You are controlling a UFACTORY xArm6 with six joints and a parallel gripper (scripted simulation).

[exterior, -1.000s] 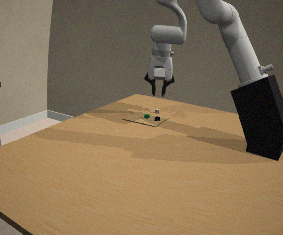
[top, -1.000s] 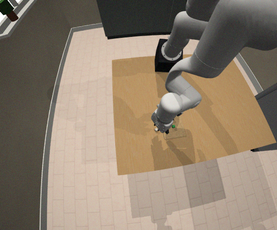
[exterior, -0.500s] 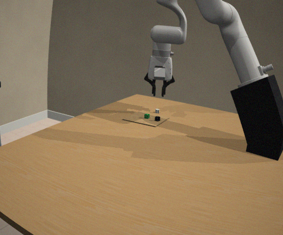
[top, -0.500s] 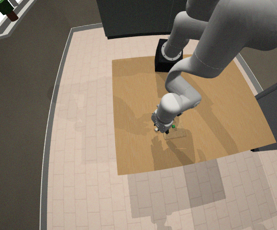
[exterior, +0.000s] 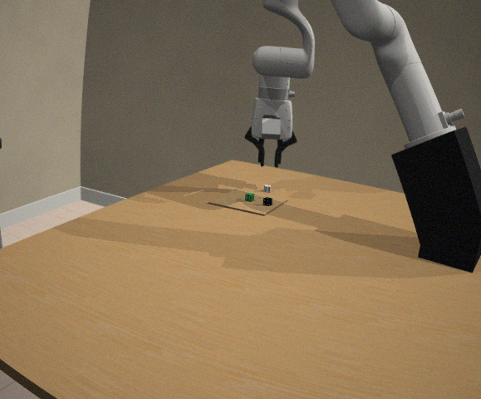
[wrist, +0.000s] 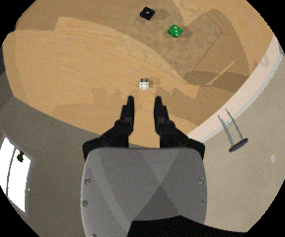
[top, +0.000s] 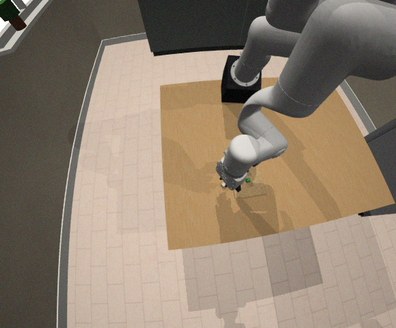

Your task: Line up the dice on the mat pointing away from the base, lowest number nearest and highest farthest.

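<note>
Now: hand 80 mm above the white die. Round my hand: thin tan mat (10 mm behind, 110 mm to the left, 80 mm below); then black die (60 mm behind, 110 mm to the left, 70 mm below); then green die (10 mm behind, 110 mm to the left, 70 mm below).
</note>
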